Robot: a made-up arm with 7 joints.
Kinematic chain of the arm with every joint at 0, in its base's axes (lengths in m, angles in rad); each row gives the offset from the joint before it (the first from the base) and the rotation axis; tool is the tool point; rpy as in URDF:
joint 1: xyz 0 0 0.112 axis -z
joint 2: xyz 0 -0.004 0.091 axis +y
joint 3: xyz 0 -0.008 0.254 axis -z
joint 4: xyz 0 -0.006 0.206 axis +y
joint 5: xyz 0 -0.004 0.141 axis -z
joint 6: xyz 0 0 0.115 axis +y
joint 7: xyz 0 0 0.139 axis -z
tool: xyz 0 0 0 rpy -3.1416 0 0
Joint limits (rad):
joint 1: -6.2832..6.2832
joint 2: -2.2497..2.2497
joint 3: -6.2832..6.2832
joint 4: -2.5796..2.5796
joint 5: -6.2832..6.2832
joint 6: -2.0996..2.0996
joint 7: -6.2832..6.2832
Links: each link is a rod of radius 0.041 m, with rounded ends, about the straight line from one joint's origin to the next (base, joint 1, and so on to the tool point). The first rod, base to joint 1, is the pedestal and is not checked.
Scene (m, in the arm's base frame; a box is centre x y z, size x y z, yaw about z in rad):
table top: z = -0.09
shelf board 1: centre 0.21 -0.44 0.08 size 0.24 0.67 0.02 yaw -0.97
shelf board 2: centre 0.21 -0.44 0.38 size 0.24 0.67 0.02 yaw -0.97
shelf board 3: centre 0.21 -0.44 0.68 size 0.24 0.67 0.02 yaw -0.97
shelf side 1: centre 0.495 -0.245 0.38 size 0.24 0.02 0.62 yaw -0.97
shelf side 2: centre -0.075 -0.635 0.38 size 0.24 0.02 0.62 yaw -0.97
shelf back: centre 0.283 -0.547 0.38 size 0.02 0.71 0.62 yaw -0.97
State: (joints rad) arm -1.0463 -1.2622 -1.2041 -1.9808 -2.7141 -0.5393 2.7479
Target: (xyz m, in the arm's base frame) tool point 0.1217 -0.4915 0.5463
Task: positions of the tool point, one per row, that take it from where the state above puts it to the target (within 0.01 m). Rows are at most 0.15 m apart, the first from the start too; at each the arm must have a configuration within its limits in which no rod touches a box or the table.
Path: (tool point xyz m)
1: 0.0670 -0.4530 0.2243
2: 0.0143 -0.3764 0.2237
3: -0.0250 -0.2893 0.2242
4: -0.0072 -0.3362 0.3171
5: 0.0026 -0.3436 0.4311
6: -0.0032 -0.3093 0.5463
7: 0.0569 -0.4129 0.5469
8: 0.1217 -0.4915 0.5463

